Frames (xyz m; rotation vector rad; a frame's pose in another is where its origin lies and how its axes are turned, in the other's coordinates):
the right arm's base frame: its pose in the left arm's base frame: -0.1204 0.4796 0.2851 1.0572 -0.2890 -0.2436
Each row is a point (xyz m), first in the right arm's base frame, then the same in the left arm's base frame.
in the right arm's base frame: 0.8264 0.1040 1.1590
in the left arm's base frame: 0.2559 -0.6935 1.0057
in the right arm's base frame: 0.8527 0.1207 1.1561
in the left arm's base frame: 0.2825 -0.6920 1.0221
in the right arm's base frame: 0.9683 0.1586 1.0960
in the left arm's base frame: 0.4137 -0.6636 1.0413
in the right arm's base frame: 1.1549 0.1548 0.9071
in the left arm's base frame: 0.6538 -0.5731 0.9728
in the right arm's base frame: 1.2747 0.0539 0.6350
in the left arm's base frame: 0.8547 -0.4382 0.7727
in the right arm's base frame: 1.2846 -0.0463 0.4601
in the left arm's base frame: 0.9190 -0.3458 0.6052
